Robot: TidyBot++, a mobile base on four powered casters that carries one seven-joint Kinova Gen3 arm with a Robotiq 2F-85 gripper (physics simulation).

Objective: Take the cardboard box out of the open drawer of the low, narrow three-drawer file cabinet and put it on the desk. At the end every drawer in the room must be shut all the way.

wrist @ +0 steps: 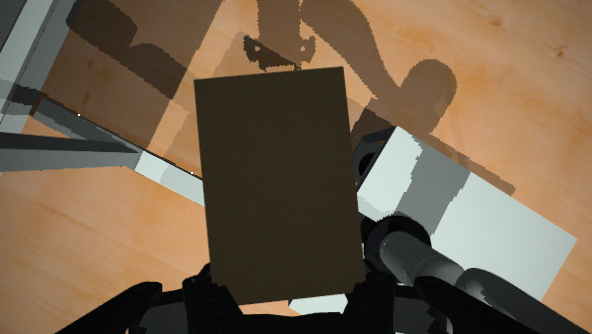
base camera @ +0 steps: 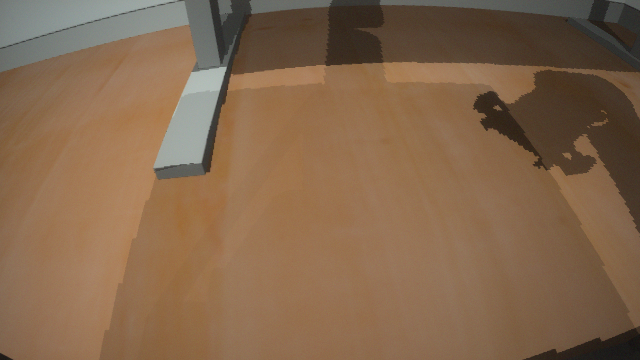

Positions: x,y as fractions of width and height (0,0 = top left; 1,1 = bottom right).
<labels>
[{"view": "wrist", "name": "my gripper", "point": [0.49,0.80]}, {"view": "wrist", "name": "cardboard box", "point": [0.48,0.65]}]
</labels>
